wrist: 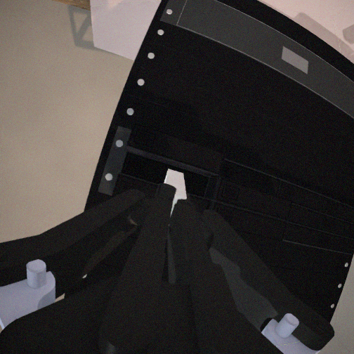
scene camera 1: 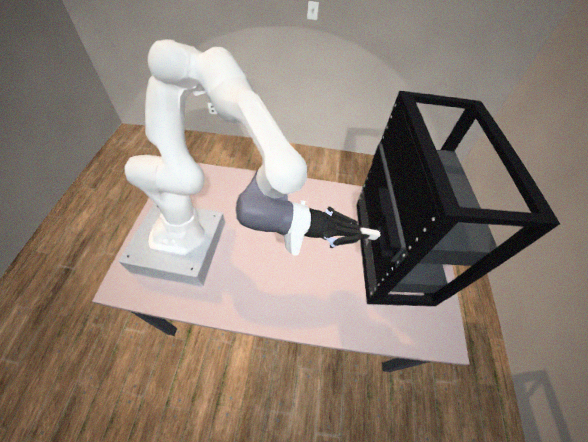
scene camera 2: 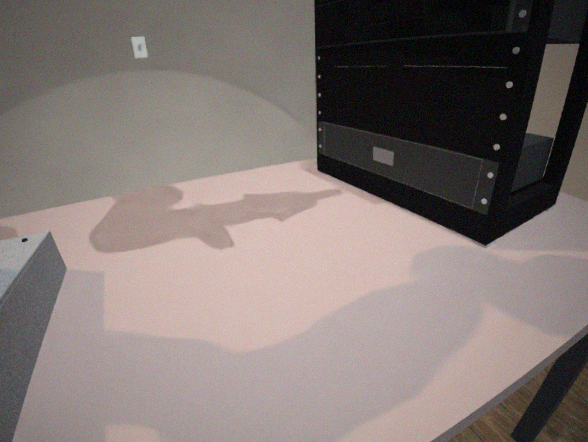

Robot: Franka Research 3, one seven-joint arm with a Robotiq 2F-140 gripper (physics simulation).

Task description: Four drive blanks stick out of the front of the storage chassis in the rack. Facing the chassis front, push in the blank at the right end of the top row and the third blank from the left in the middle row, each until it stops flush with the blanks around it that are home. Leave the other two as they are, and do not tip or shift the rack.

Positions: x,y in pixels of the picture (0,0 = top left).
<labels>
black rack: wrist 246,106; scene camera 1; scene camera 2
same spot on black rack: (scene camera 2: pixel 449 144) = (scene camera 1: pixel 375 265)
</labels>
